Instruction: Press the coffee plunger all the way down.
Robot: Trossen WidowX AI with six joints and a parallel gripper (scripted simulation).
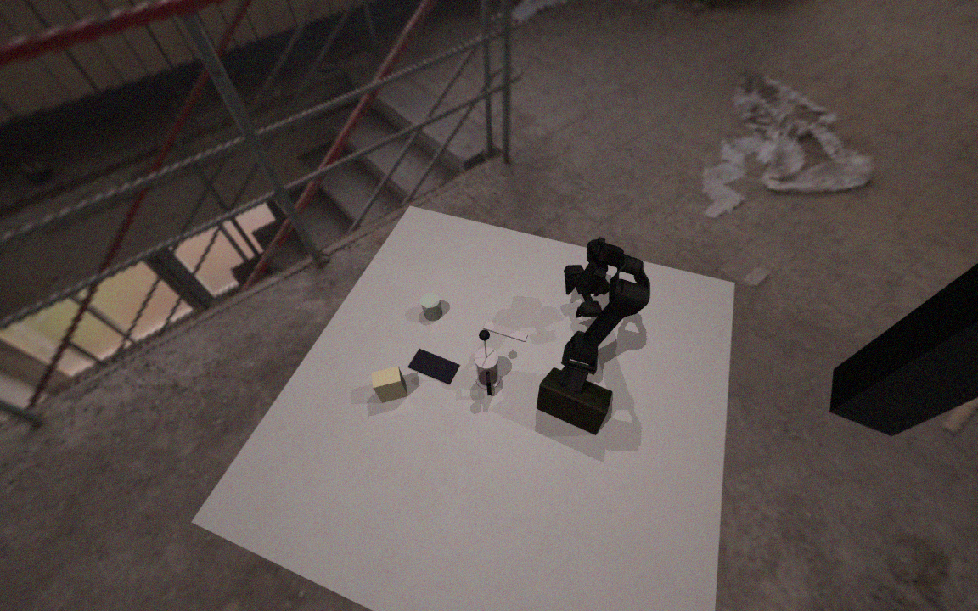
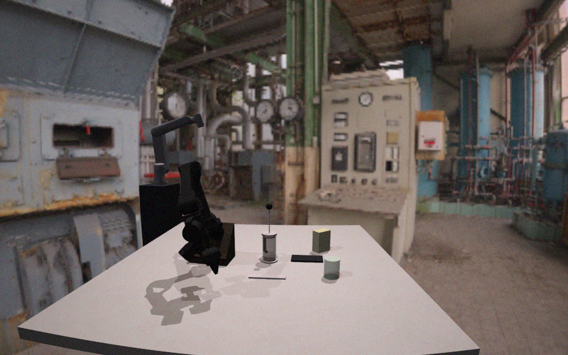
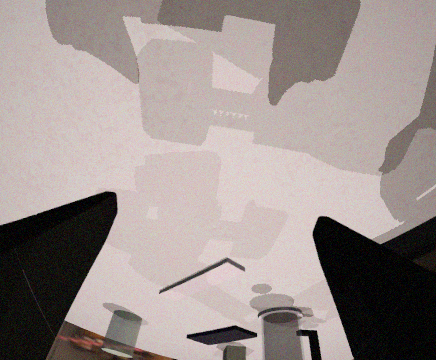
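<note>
My gripper tip is 140 mm short of the coffee press, 340 mm to the right of it and 50 mm below it. From my gripper tip the other things lie so: pale green cylinder 430 mm ahead, 190 mm to the left, 40 mm below.
</note>
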